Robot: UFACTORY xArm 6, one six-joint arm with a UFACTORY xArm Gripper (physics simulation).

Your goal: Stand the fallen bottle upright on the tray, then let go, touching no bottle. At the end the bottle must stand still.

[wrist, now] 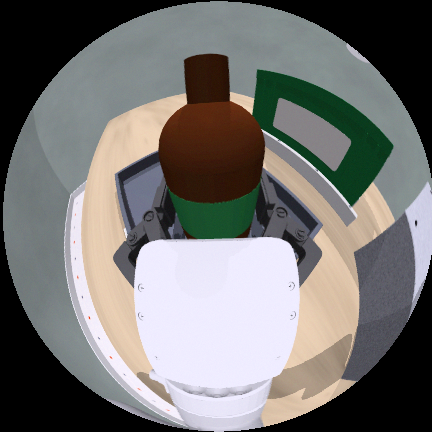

Scene:
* my gripper: 214, 179
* brown bottle: 211, 150
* rail: 300, 164
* grey panel: 329, 144

